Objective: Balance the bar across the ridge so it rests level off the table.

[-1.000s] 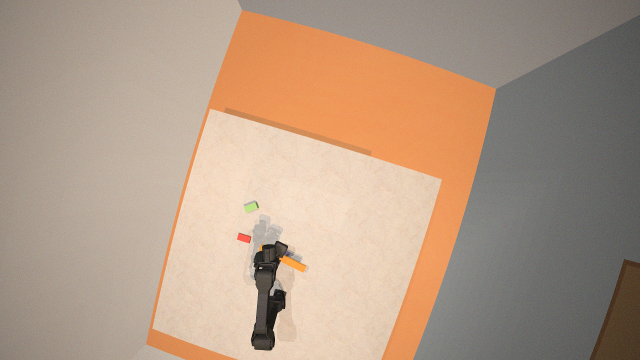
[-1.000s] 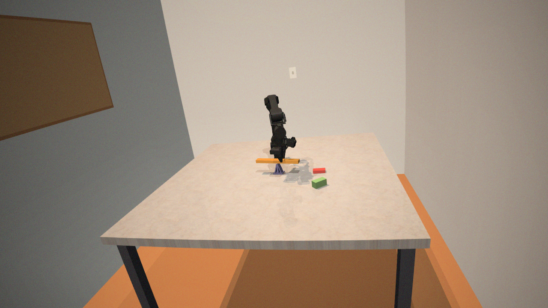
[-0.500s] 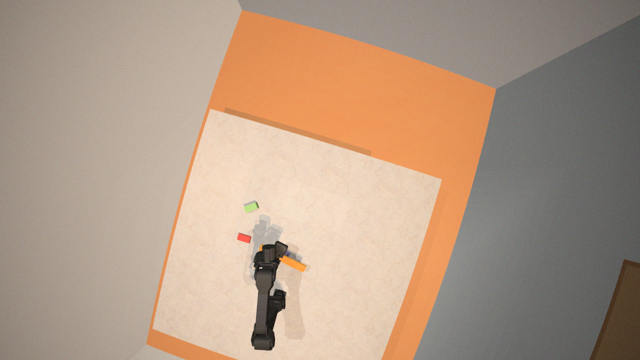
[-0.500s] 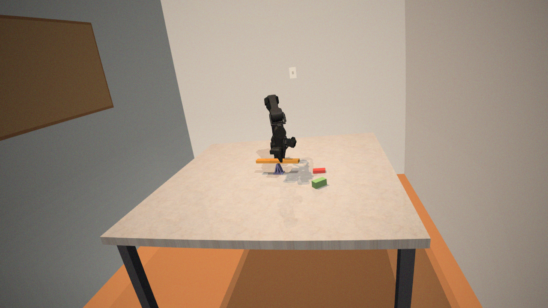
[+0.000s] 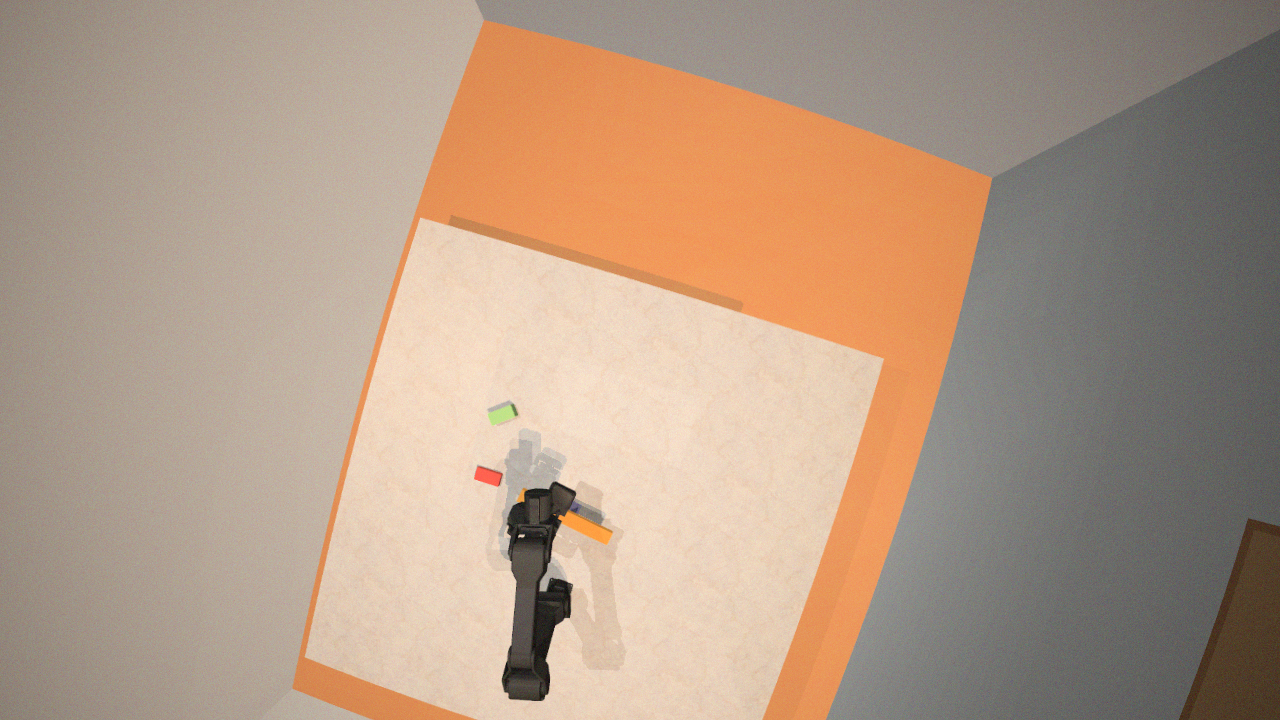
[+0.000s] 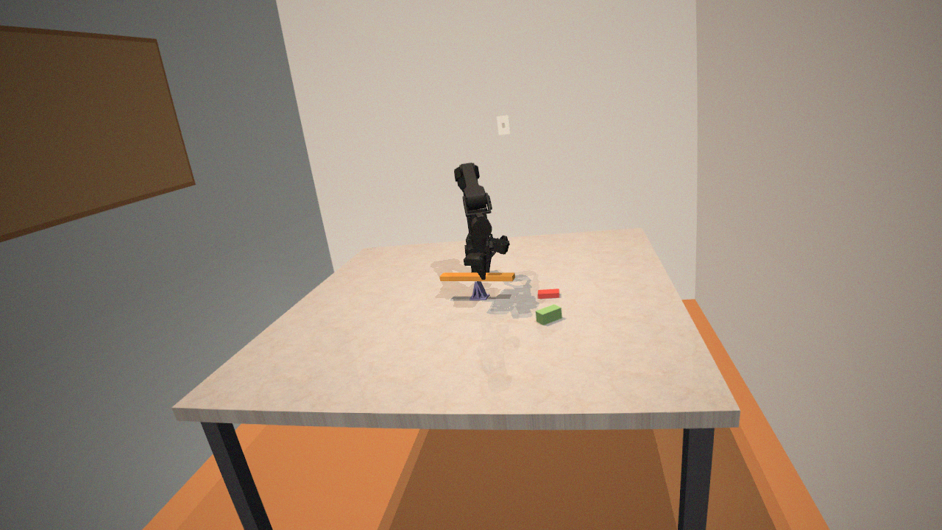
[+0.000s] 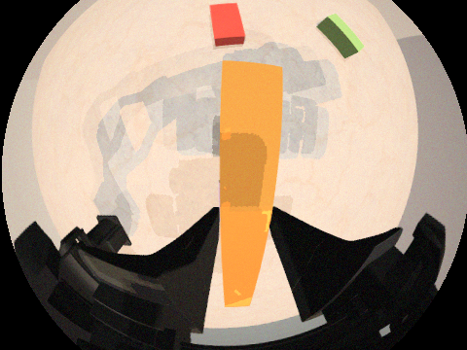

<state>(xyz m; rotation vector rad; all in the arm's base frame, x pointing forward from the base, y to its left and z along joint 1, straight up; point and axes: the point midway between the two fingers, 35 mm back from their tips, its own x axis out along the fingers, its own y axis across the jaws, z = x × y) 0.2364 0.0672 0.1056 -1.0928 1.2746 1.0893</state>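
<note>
The long orange bar is 3 cm to the right of my gripper tip. From my gripper tip the other things lie so: green block (20 cm to the left, 18 cm ahead, 5 cm below); then red block (20 cm to the left, 6 cm below, 1 cm ahead).
</note>
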